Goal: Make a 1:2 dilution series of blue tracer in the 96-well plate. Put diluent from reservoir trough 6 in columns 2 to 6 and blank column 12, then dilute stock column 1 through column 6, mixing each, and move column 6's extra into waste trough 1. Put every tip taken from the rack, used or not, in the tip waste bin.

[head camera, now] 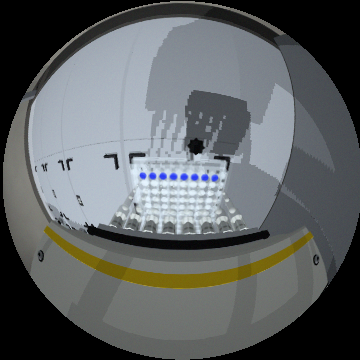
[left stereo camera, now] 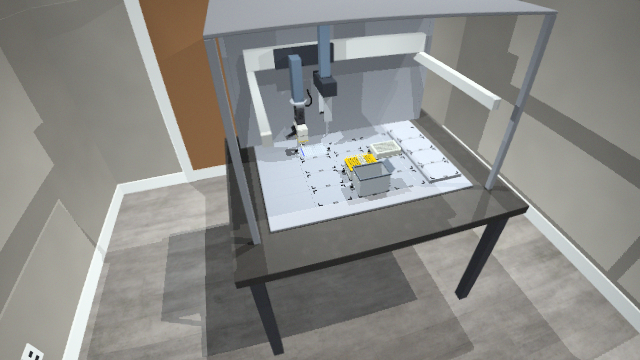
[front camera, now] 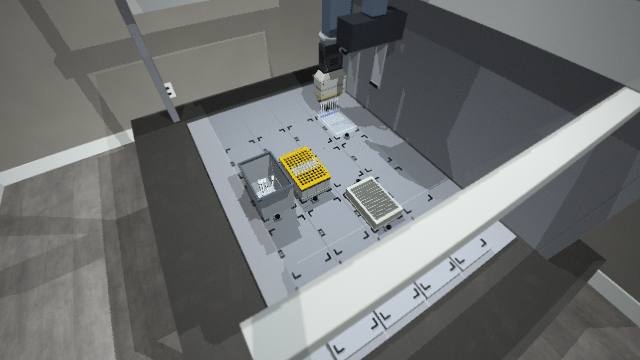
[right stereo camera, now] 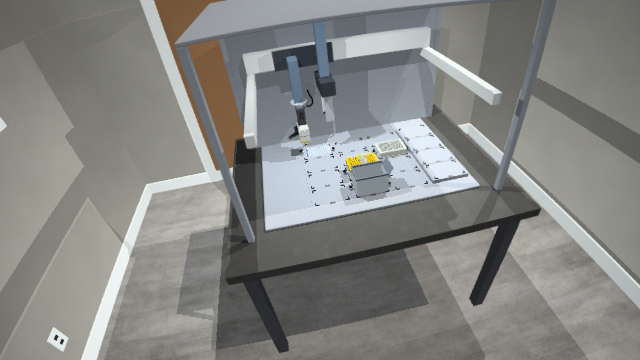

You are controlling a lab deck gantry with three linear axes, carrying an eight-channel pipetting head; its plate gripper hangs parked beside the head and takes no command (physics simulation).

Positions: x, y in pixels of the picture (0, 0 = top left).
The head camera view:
dark wall: 312, 193
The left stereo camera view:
dark wall: 371, 91
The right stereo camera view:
dark wall: 377, 89
